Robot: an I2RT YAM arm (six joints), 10 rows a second.
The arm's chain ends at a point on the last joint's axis. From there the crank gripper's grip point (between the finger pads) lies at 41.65 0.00 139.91 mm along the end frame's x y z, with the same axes.
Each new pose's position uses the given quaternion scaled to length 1; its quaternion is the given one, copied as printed.
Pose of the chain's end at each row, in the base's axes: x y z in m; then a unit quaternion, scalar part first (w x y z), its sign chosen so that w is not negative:
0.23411 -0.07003 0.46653 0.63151 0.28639 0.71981 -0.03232
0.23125 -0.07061 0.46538 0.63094 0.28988 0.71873 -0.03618
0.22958 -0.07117 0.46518 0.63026 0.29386 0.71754 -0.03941
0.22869 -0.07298 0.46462 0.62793 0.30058 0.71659 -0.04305
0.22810 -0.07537 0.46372 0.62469 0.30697 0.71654 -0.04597
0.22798 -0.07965 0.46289 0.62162 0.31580 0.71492 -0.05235
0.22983 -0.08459 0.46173 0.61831 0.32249 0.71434 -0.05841
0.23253 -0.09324 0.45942 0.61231 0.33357 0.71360 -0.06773
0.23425 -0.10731 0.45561 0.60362 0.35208 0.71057 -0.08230
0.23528 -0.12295 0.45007 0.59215 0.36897 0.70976 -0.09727
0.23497 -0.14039 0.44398 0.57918 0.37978 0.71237 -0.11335
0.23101 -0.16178 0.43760 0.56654 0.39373 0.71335 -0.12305
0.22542 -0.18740 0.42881 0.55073 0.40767 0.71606 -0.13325
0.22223 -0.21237 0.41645 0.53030 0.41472 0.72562 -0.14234
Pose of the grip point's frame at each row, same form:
0.35712 -0.11168 0.39987 0.63151 0.28639 0.71981 -0.03232
0.35372 -0.11361 0.39858 0.63094 0.28988 0.71873 -0.03618
0.35152 -0.11541 0.39822 0.63026 0.29386 0.71754 -0.03941
0.34970 -0.11874 0.39700 0.62793 0.30058 0.71659 -0.04305
0.34811 -0.12231 0.39513 0.62469 0.30697 0.71654 -0.04597
0.34656 -0.12896 0.39348 0.62162 0.31580 0.71492 -0.05235
0.34701 -0.13588 0.39139 0.61831 0.32249 0.71434 -0.05841
0.34732 -0.14754 0.38742 0.61231 0.33357 0.71360 -0.06773
0.34519 -0.16644 0.38141 0.60362 0.35208 0.71057 -0.08230
0.34174 -0.18639 0.37292 0.59215 0.36897 0.70976 -0.09727
0.33668 -0.20747 0.36358 0.57918 0.37978 0.71237 -0.11335
0.32854 -0.23117 0.35404 0.56654 0.39373 0.71335 -0.12305
0.31803 -0.25872 0.34136 0.55073 0.40767 0.71606 -0.13325
0.30949 -0.28403 0.32393 0.53030 0.41472 0.72562 -0.14234

